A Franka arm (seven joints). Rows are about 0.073 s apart.
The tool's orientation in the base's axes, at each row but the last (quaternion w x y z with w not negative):
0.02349, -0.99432, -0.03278, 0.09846
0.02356, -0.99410, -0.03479, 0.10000
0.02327, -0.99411, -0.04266, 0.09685
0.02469, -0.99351, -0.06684, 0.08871
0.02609, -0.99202, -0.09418, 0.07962
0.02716, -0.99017, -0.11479, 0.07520
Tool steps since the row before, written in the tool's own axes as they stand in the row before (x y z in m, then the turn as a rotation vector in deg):
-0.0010, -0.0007, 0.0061, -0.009, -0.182, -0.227
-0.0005, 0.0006, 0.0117, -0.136, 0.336, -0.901
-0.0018, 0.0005, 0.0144, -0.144, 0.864, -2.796
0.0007, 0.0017, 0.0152, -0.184, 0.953, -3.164
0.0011, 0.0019, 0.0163, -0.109, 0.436, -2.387
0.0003, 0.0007, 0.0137, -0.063, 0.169, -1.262
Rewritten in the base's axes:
-0.0022, 0.0009, -0.0057, 0.025, 0.172, 0.234
-0.0028, -0.0002, -0.0114, 0.069, -0.381, 0.891
-0.0045, -0.0001, -0.0138, 0.473, -0.979, 2.721
-0.0018, -0.0010, -0.0152, 0.511, -1.086, 3.084
-0.0012, -0.0011, -0.0164, 0.363, -0.536, 2.341
-0.0017, -0.0001, -0.0136, 0.173, -0.225, 1.243

